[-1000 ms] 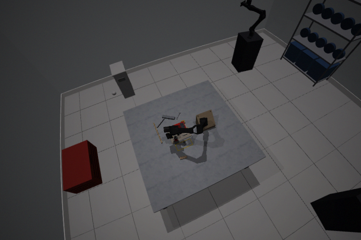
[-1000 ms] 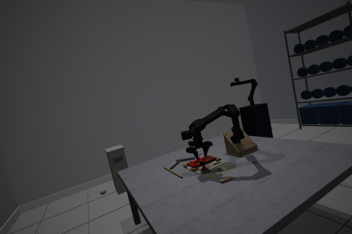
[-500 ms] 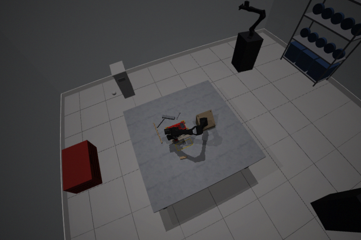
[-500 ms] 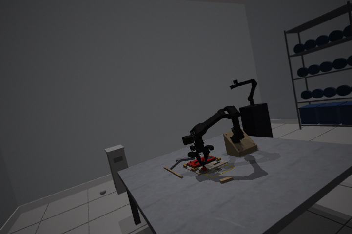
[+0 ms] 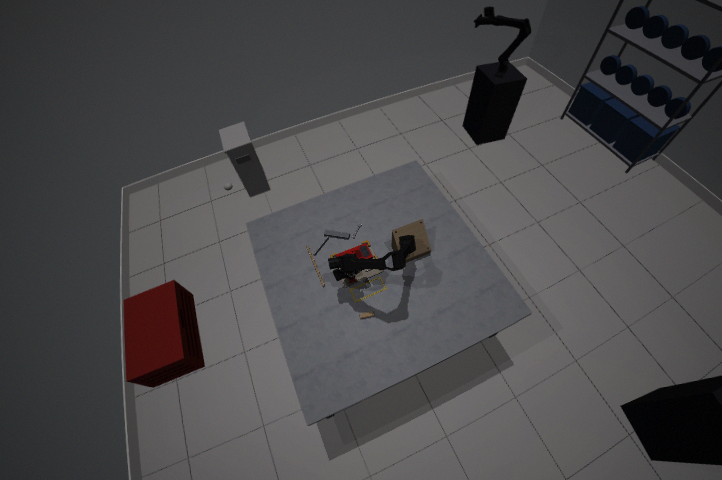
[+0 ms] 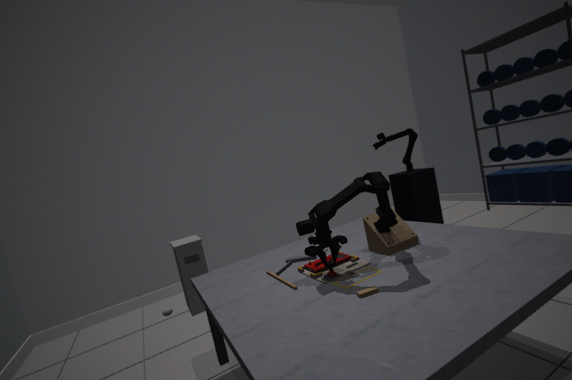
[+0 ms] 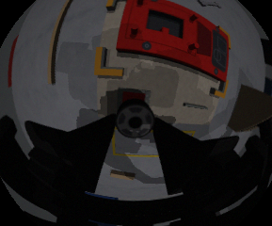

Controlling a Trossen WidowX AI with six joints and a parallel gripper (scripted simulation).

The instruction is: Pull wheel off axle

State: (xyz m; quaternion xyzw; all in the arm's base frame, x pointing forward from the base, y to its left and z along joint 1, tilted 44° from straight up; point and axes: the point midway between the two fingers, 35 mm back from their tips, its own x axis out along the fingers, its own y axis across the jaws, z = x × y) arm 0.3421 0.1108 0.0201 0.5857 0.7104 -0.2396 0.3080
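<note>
Now: the upright axle 2 cm below my gripper tip. Also, from my gripper tip: small wooden block: 2 cm behind, 23 cm to the left, 5 cm below; then wheel: right at my gripper tip; then wooden strip: 19 cm ahead, 16 cm to the right, 5 cm below.
</note>
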